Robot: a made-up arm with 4 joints.
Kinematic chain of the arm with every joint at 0, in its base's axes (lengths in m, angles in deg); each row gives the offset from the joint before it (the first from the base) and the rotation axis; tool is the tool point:
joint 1: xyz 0 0 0.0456 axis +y
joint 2: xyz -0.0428 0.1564 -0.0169 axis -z
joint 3: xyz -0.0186 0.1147 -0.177 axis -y
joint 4: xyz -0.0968 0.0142 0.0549 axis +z
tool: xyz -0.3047 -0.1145 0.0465
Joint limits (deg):
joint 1: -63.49..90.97
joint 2: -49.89..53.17
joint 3: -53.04..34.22
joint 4: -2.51..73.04
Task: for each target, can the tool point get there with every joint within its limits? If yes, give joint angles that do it. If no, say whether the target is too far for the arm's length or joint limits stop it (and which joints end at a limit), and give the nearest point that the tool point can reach.
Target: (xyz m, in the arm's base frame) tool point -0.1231 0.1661 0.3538
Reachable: yes | joints 50.91 11.22 -34.05 11.45
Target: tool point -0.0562 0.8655 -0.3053
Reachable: no: too far | nearest point -0.0549 0.5231 -0.2970 | short by 0.343 m
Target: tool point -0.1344 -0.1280 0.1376
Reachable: yes | joints 54.91 -39.17 -7.96 38.76
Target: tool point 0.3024 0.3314 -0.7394
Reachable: no: too far | nearest point 0.1092 0.2869 -0.4939 | short by 0.316 m
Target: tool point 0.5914 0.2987 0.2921
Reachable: no: joint limits stop it (at a limit: joint 1, joint 3, joint 4) | nearest point 0.1950 0.2584 0.2382 | short by 0.402 m
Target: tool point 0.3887 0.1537 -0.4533
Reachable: no: joint limits stop it (at a limit: joint 1, joint 3) | nearest point 0.0983 0.1517 -0.4988 | short by 0.294 m
